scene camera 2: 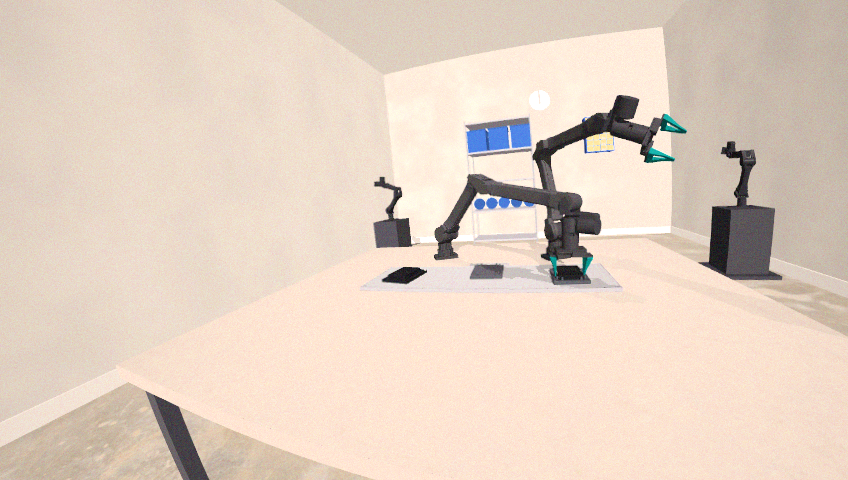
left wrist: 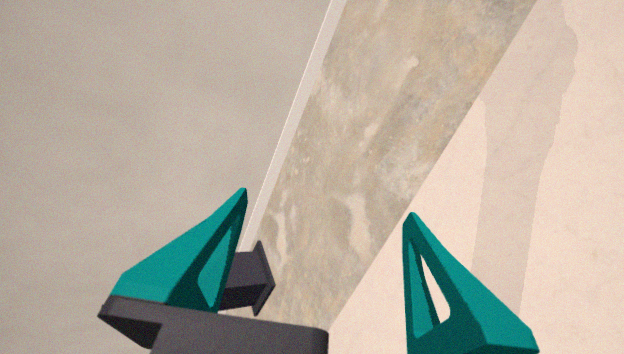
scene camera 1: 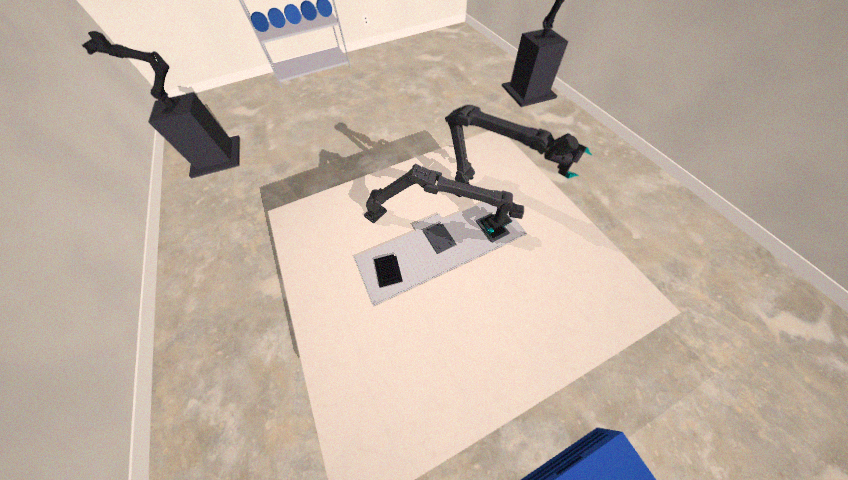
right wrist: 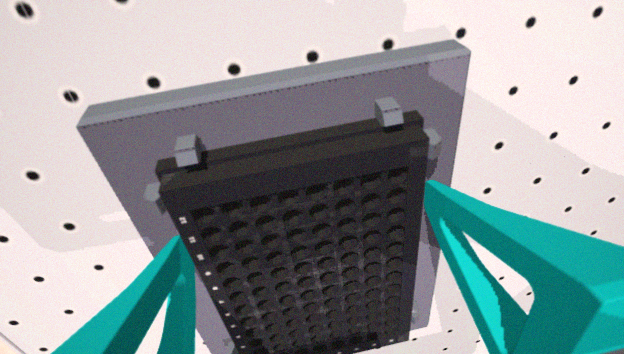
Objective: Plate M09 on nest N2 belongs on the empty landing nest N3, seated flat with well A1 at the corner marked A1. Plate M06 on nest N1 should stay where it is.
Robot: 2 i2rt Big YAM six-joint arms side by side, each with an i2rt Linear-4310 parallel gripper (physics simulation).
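A dark well plate (scene camera 1: 497,234) (scene camera 2: 569,273) (right wrist: 320,250) sits on a grey nest (right wrist: 250,130) at the board's right end in the scene views. A second dark plate (scene camera 1: 387,270) (scene camera 2: 404,274) is at the board's left end. I cannot read M09 or M06 on either. The empty nest (scene camera 1: 439,237) (scene camera 2: 487,271) lies between them. My right gripper (scene camera 1: 491,230) (scene camera 2: 570,273) (right wrist: 307,219) is open and low, one finger on each side of the right-hand plate. My left gripper (scene camera 1: 580,162) (scene camera 2: 679,145) (left wrist: 327,206) is open and empty, raised away from the board. No A1 mark is readable.
The pale perforated board (scene camera 1: 416,270) (scene camera 2: 446,282) lies on the table (scene camera 1: 476,356) (scene camera 2: 416,356). The right arm reaches across above the empty nest. Small locating posts stand around the right-hand plate. A blue object (scene camera 1: 612,460) and dark pedestals (scene camera 1: 193,133) (scene camera 2: 742,240) stand off the table.
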